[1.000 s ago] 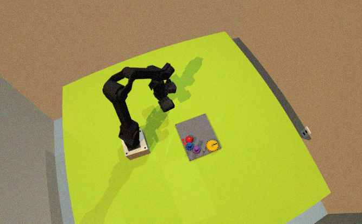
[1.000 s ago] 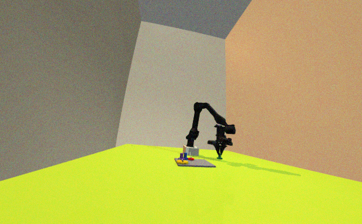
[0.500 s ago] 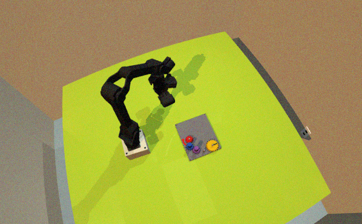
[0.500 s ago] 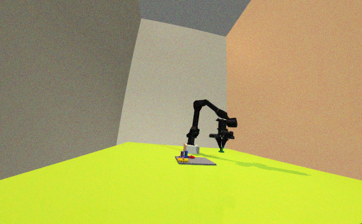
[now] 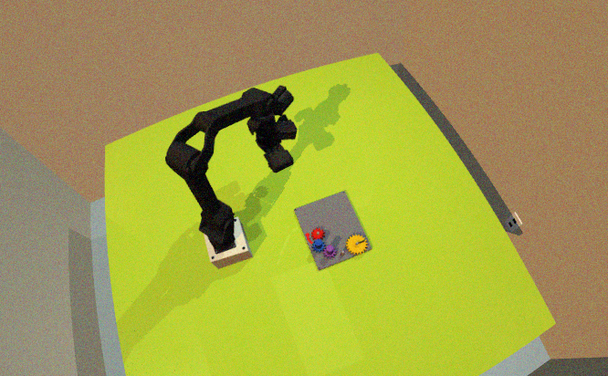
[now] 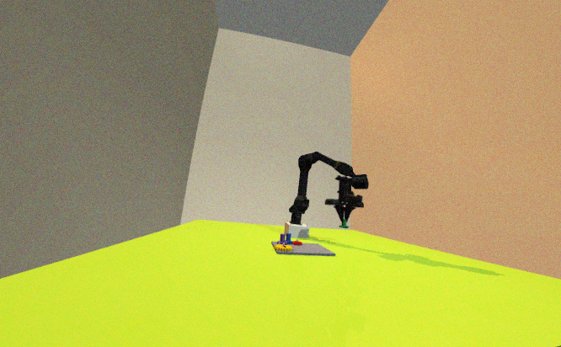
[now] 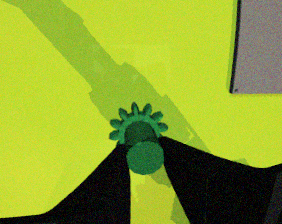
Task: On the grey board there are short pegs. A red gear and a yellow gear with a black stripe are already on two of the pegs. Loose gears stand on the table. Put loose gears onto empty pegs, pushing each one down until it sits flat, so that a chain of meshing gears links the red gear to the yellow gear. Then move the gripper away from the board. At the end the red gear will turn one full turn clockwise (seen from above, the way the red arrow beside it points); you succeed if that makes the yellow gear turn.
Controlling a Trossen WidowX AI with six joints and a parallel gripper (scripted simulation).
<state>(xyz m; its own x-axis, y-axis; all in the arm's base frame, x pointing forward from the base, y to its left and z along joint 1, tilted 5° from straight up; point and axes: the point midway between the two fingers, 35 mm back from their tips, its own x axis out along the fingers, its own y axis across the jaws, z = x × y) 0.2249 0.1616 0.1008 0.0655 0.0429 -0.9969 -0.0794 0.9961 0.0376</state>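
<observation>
My gripper tip is 300 mm to the left of the purple gear, 90 mm above it and 40 mm short of it. Round my gripper tip: blue gear 270 mm to the right, 90 mm below, 20 mm ahead; green gear 10 mm below; red gear 240 mm to the right, 90 mm below, 30 mm ahead.
</observation>
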